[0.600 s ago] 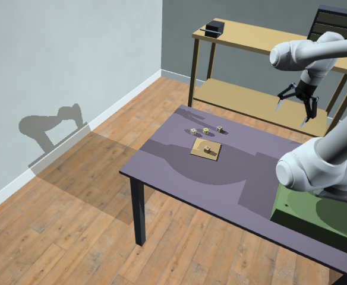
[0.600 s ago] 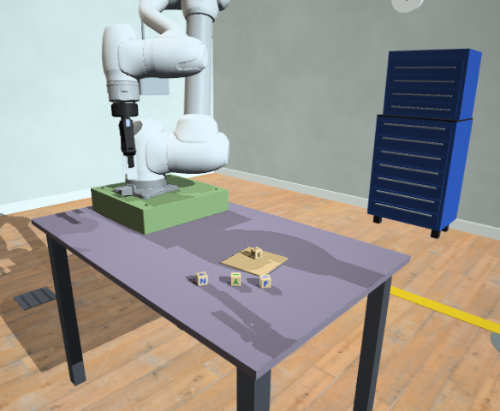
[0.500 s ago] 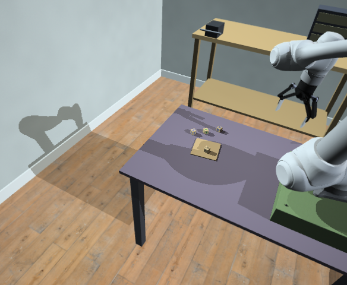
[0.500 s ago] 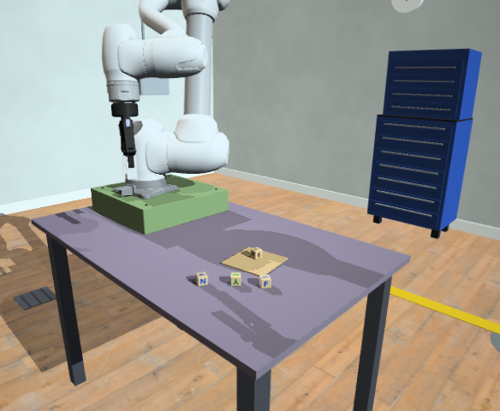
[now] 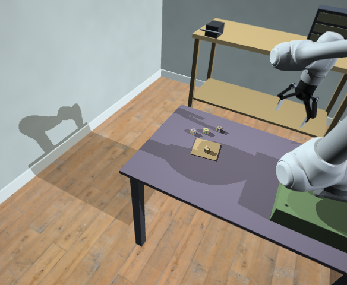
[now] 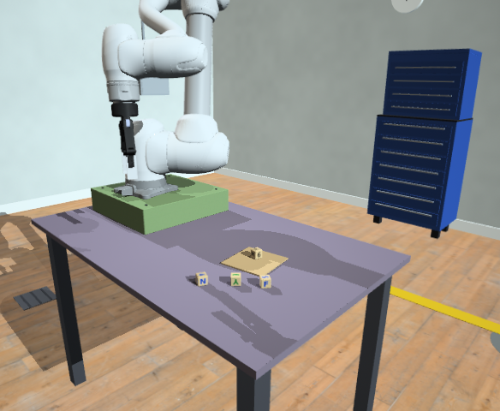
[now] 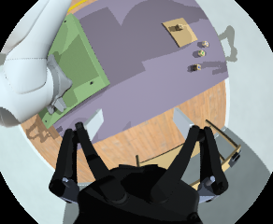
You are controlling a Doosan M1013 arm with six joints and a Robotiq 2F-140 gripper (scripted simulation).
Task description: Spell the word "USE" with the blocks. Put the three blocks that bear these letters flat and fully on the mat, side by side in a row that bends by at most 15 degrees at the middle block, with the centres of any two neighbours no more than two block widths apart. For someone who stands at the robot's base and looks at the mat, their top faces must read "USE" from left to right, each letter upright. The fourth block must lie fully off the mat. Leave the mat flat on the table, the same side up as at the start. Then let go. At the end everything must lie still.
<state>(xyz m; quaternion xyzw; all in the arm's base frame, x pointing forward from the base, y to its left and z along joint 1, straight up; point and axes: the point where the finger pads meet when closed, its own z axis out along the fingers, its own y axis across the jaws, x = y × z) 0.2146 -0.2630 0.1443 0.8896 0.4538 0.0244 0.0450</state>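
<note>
My hand is 330 mm short of the block, 220 mm above it and 80 mm to the left of it.
</note>
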